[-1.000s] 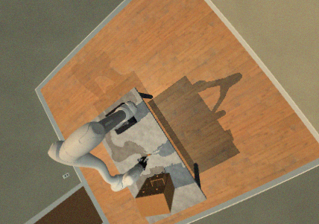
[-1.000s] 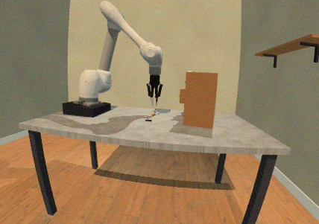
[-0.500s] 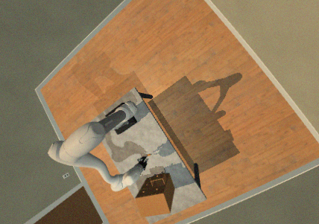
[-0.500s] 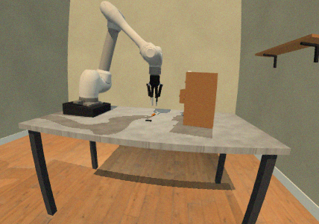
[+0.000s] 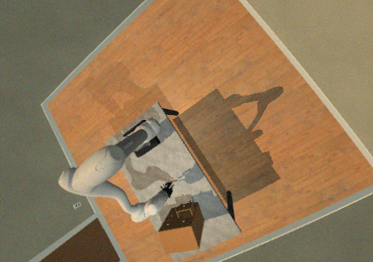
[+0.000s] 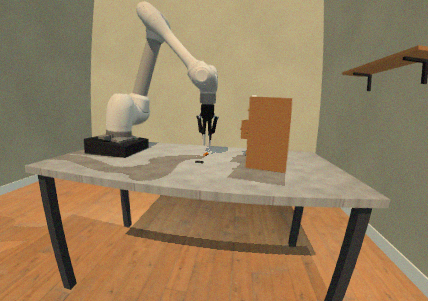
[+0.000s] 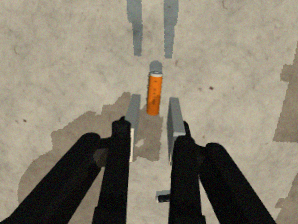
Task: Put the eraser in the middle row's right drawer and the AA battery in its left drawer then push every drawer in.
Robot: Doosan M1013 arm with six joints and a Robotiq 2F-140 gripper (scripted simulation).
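The orange AA battery is 8 cm below my hand. Round my hand: eraser (35 cm ahead, 7 cm to the right, 3 cm above).
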